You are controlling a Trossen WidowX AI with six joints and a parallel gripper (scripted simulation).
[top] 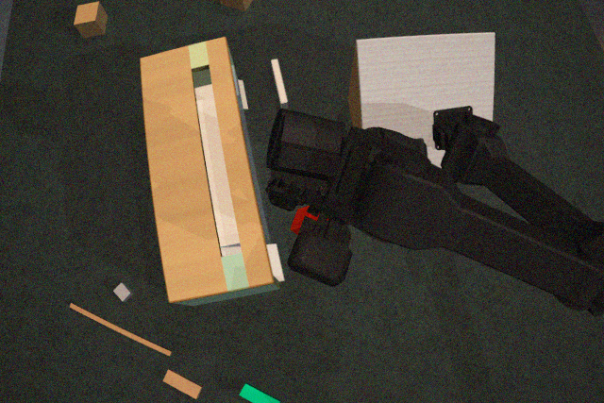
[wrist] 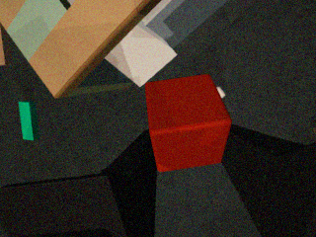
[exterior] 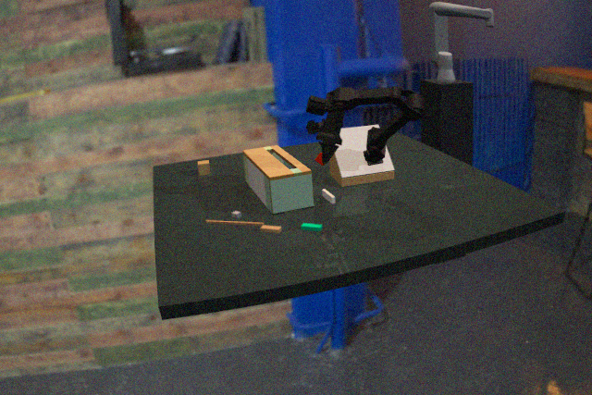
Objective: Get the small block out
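The red block lies 1 cm to the right of my gripper tip, 1 cm ahead of it and 1 cm above it. Also, from my gripper tip: box (13 cm to the right, 11 cm ahead, 6 cm below); green block (23 cm to the left, 12 cm below, 12 cm ahead); tan tile (24 cm ahead, 19 cm to the left, 12 cm below).
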